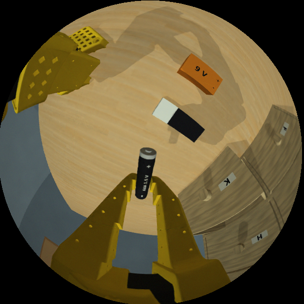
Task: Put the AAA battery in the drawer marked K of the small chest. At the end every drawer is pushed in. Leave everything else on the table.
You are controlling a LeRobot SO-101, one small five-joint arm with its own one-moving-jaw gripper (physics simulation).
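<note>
The AAA battery (145, 172), black with a silver end, is held between the tips of my gripper (143, 187). Both jaws press on its lower part, and its silver end points up and away from the jaws. The small chest (257, 172) stands at the right, its drawer fronts facing my gripper. The drawer marked K (215, 176) is the nearer upper one, with a round knob and an upside-down label. It lies to the right of the battery. I cannot tell whether its front is fully flush.
The drawer marked H (225, 247) is below K, and another labelled drawer (272, 155) is beyond K. A white and black block (185, 124) lies on the wooden table (90, 150). An orange 9 V battery (199, 75) lies farther back. Yellow perforated parts (50, 75) show at the upper left.
</note>
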